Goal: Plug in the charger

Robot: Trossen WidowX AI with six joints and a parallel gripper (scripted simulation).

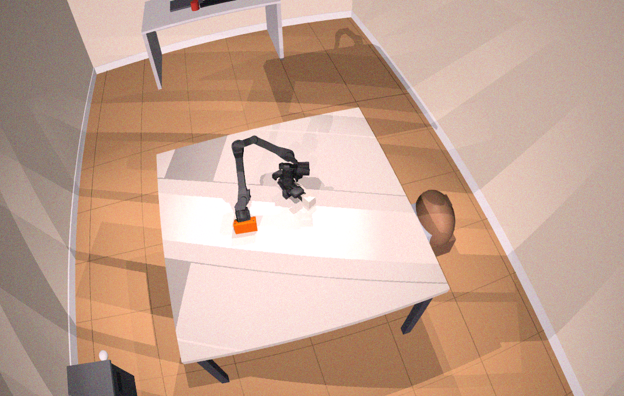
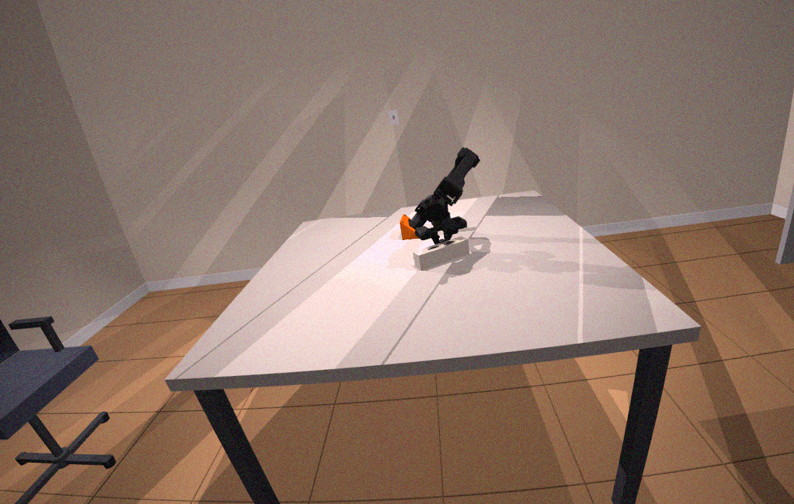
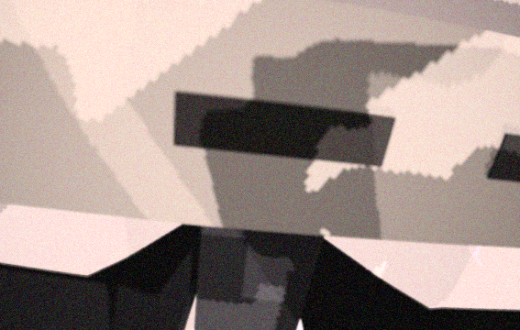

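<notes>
Right now the dark grey charger is 20 mm ahead of my gripper tip, 10 mm to the left of it and 10 mm above it.
</notes>
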